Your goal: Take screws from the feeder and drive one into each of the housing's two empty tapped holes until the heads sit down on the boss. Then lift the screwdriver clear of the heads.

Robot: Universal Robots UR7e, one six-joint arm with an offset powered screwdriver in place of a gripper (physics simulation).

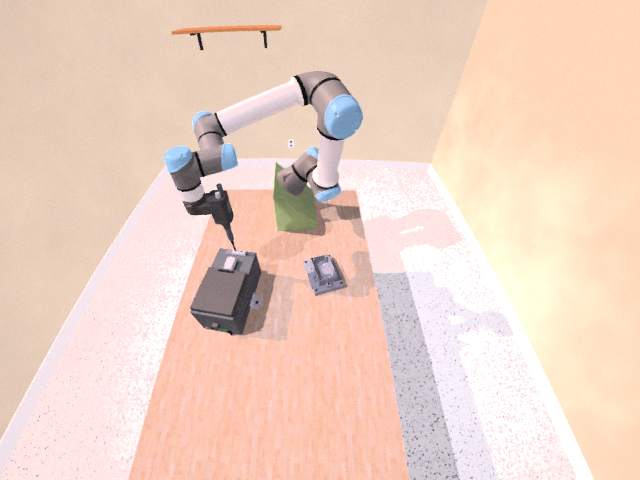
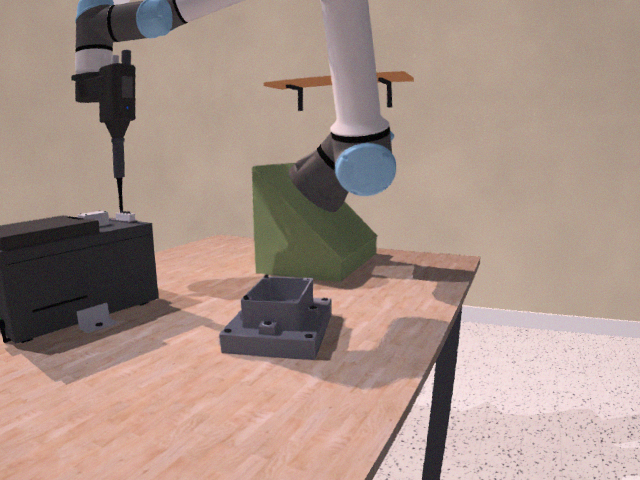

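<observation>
The dark box-shaped screw feeder (image 1: 219, 291) (image 2: 124, 258) stands at the left of the table. My screwdriver (image 1: 234, 248) (image 2: 121, 210) points down, with its thin bit tip at the small white block (image 2: 125, 217) on the feeder's back end. The tip appears to touch or nearly touch that block; whether a screw is on the bit is too small to tell. The grey housing (image 1: 315, 284) (image 2: 276, 314) sits flat on the table to the right of the feeder, with its open box part up. Dark round spots show on its corners and bosses; which are empty tapped holes I cannot tell.
The green wedge-shaped pedestal (image 1: 295, 219) (image 2: 271, 248) carries the arm's base behind the housing. A small grey bracket (image 1: 256, 301) (image 2: 94, 318) is beside the feeder. An orange shelf (image 1: 227, 29) (image 2: 310, 81) hangs on the back wall. The wooden table (image 1: 279, 403) (image 2: 206, 423) has its right edge beyond the housing.
</observation>
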